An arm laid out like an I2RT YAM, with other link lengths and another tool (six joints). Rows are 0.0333 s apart.
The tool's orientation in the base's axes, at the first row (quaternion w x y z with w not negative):
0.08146 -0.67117 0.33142 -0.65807
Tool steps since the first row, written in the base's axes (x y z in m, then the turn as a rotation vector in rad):
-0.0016 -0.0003 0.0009 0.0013 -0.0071 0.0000
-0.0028 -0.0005 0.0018 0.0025 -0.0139 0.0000
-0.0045 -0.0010 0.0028 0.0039 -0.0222 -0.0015
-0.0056 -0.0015 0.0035 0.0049 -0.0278 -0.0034
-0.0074 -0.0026 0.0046 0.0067 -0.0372 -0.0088
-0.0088 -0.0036 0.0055 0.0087 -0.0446 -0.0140
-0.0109 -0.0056 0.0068 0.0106 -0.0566 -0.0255
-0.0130 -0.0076 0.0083 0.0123 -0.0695 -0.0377
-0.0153 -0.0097 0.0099 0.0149 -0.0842 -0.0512
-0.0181 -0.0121 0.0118 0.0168 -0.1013 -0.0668
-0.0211 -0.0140 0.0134 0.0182 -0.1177 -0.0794
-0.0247 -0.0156 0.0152 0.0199 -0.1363 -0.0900
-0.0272 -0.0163 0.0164 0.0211 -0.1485 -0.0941
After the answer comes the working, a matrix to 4 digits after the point.
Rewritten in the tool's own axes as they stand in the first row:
0.0010 0.0003 -0.0015 0.0038 0.0050 0.0035
0.0020 0.0003 -0.0027 0.0075 0.0098 0.0069
0.0033 0.0008 -0.0042 0.0107 0.0165 0.0111
0.0042 0.0011 -0.0052 0.0121 0.0215 0.0141
0.0059 0.0020 -0.0066 0.0127 0.0311 0.0195
0.0073 0.0027 -0.0077 0.0123 0.0389 0.0244
0.0097 0.0043 -0.0092 0.0092 0.0537 0.0315
0.0122 0.0057 -0.0107 0.0060 0.0697 0.0388
0.0149 0.0072 -0.0124 0.0027 0.0875 0.0477
0.0180 0.0090 -0.0144 -0.0009 0.1085 0.0569
0.0207 0.0106 -0.0168 -0.0024 0.1275 0.0651
0.0233 0.0120 -0.0199 -0.0011 0.1469 0.0741
0.0249 0.0127 -0.0221 0.0021 0.1581 0.0797

The tool's axes in the first row as the columns of a matrix, in the base's axes (rounded; the answer above uses it unrounded):
-0.0858 -0.3377 0.9373
-0.5521 -0.7671 -0.3268
0.8294 -0.5455 -0.1206

